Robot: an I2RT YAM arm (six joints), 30 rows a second.
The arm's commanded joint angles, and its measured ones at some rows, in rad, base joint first. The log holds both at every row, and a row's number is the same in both.
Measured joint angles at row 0:
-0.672, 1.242, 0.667, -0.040, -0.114, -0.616
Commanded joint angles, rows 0 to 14:
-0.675, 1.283, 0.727, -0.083, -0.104, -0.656
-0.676, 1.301, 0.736, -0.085, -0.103, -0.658
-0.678, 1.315, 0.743, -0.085, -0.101, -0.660
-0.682, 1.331, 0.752, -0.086, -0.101, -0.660
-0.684, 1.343, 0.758, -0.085, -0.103, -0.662
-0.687, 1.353, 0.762, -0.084, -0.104, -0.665
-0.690, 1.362, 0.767, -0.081, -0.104, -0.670
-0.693, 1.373, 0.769, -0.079, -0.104, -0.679
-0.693, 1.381, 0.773, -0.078, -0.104, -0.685
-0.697, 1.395, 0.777, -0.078, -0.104, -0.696
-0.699, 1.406, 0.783, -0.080, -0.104, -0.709
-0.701, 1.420, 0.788, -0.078, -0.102, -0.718
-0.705, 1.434, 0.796, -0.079, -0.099, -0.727
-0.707, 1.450, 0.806, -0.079, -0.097, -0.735
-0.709, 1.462, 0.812, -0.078, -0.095, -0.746
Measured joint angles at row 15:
-0.701, 1.433, 0.759, -0.072, -0.094, -0.694
